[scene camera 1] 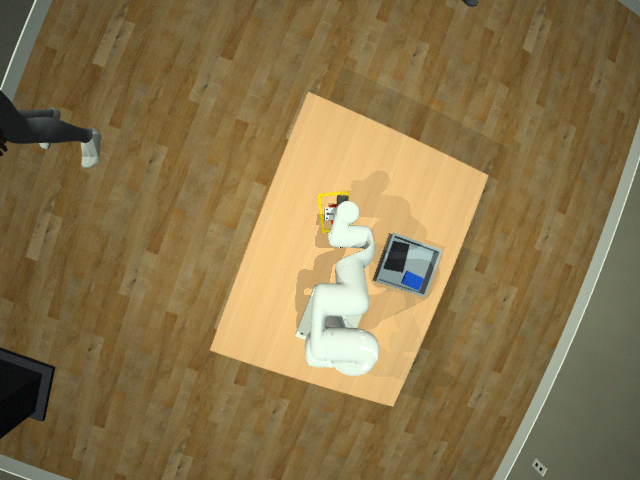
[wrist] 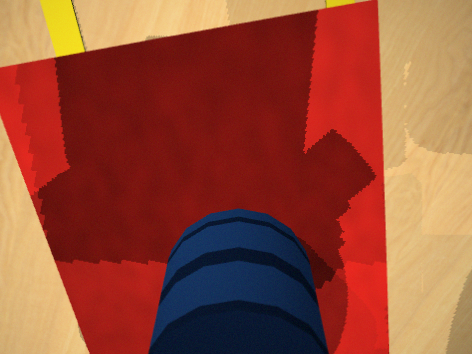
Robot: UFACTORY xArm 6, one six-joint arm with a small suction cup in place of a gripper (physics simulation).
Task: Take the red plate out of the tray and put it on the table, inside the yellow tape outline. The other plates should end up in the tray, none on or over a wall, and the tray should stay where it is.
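Where they show: end effector, tool point: (wrist: 238, 248); arm's base, origin of the base link: (scene camera 1: 332, 321).
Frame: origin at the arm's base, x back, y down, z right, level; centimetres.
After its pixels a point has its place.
Note:
My suction cup (wrist: 239, 280) is shut on the red plate (wrist: 185, 130) {x -47.0, y -7.4, z -15.3 cm} (scene camera 1: 332, 205) {x -47.2, y -7.3, z -17.5 cm}, which lies flat against it. The arm's wrist hides the cup and most of the plate in the scene view. The plate is over the yellow tape outline (scene camera 1: 321, 211) {x -44.0, y 3.1, z -19.9 cm} (wrist: 64, 30) {x -47.3, y 3.1, z -21.8 cm}; two strips of tape run under its far edge in the wrist view. Its height above the table cannot be told. The grey tray (scene camera 1: 433, 273) {x -34.4, y -1.9, z 36.2 cm} stands to the right of the arm. A black plate (scene camera 1: 397, 256) {x -36.3, y 1.9, z 18.9 cm} and a blue plate (scene camera 1: 412, 280) {x -28.1, y 1.9, z 29.7 cm} lie inside it, clear of its walls.
The wooden table (scene camera 1: 279, 227) {x -31.7, y 3.2, z -34.8 cm} carries the arm's base and the tray. The white arm (scene camera 1: 341, 299) {x -22.5, y -54.5, z -13.9 cm} stretches from the lower part of the table up to the tape, passing left of the tray. A person's leg (scene camera 1: 67, 129) shows on the floor at the far left.

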